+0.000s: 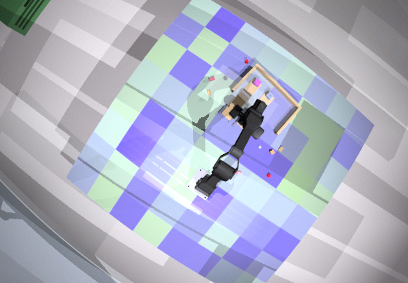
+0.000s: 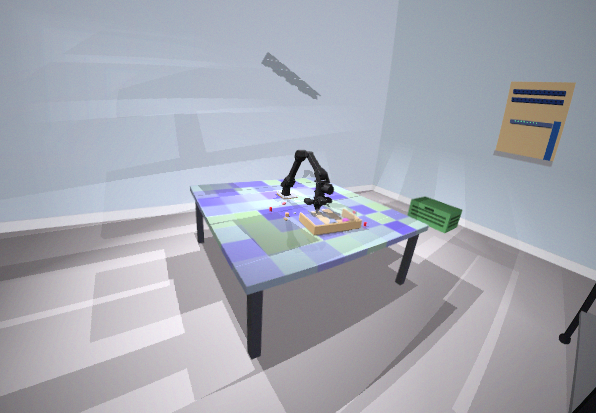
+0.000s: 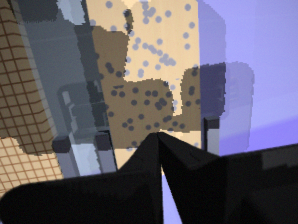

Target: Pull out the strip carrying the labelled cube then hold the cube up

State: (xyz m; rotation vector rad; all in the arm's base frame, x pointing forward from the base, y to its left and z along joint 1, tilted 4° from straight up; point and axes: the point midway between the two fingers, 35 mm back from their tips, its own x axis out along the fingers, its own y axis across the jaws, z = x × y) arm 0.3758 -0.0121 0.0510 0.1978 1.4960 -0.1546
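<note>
Now: gripper tip 8 cm to the right of the strip and 5 cm short of it.
</note>
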